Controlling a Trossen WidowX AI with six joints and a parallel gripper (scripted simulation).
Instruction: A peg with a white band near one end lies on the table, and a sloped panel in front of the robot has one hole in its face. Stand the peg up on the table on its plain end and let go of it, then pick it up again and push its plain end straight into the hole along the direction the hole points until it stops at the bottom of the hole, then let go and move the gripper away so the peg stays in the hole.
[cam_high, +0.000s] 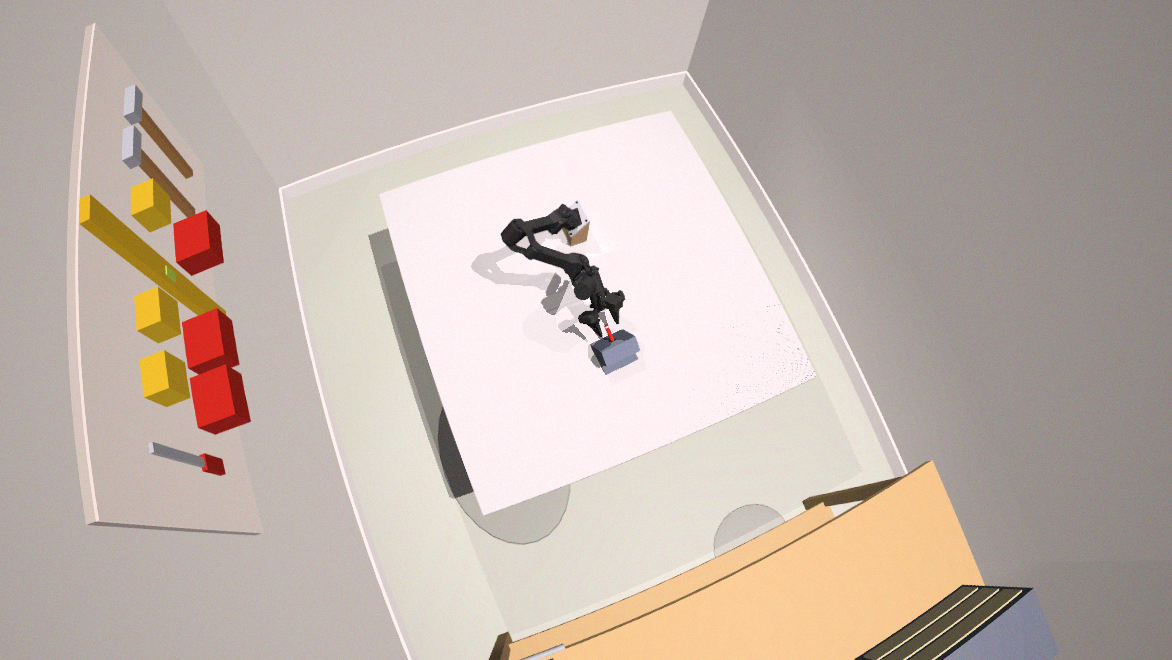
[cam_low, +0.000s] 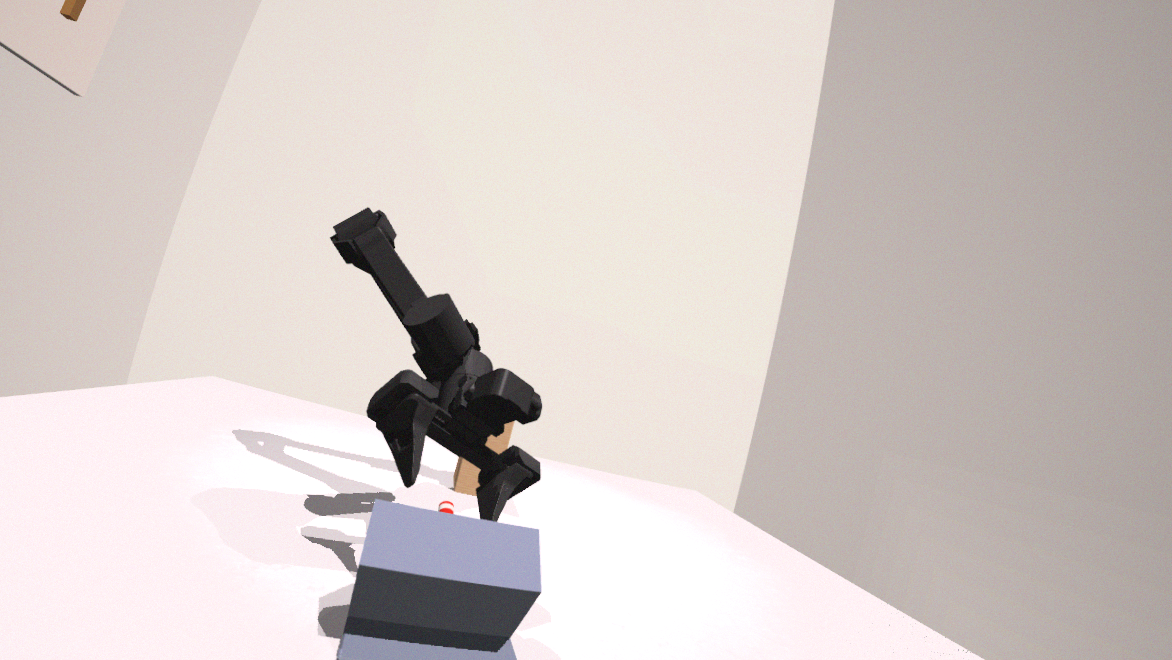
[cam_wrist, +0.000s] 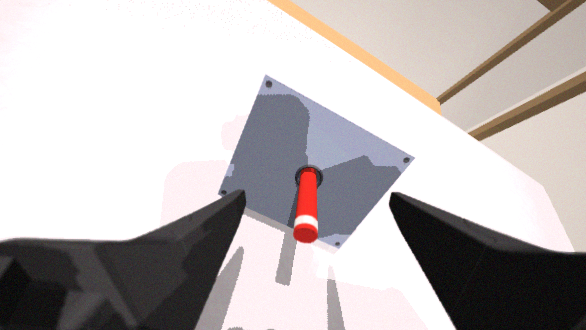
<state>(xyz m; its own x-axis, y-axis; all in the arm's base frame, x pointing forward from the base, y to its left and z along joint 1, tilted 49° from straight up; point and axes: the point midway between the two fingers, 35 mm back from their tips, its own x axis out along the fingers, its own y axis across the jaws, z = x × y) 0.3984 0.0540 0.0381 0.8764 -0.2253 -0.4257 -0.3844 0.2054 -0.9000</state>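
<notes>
Now: the peg 20 mm below my gripper tip. The rest, counted from my gripper tip: sloped panel: 50 mm below, 50 mm ahead, 10 mm to the left.
</notes>
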